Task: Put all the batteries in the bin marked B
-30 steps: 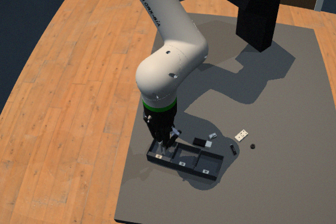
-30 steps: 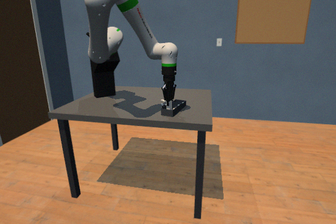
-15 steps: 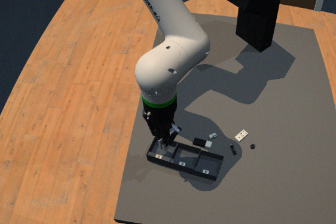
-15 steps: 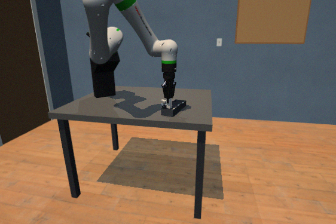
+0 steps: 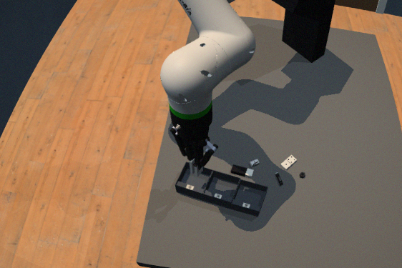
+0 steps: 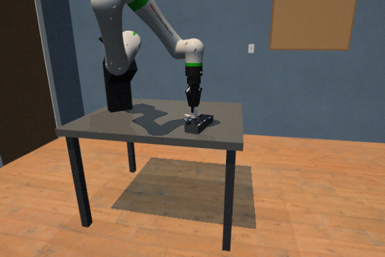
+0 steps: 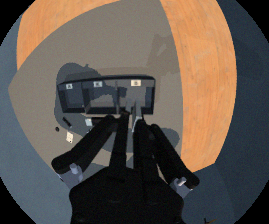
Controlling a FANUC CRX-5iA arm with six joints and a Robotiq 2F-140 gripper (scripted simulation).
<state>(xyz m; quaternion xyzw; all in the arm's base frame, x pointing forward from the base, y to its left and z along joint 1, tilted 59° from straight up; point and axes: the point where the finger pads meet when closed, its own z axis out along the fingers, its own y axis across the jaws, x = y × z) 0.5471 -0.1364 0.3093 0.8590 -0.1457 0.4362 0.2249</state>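
My gripper is now 9 cm above the black bin, 7 cm to the right of it and 3 cm short of it. From my hand the other things lie so: dark cylindrical battery: 24 cm to the left, 10 cm below, 1 cm ahead; then grey piece: 18 cm to the left, 10 cm below, 6 cm behind; then white domino: 29 cm to the left, 10 cm below, 5 cm behind.
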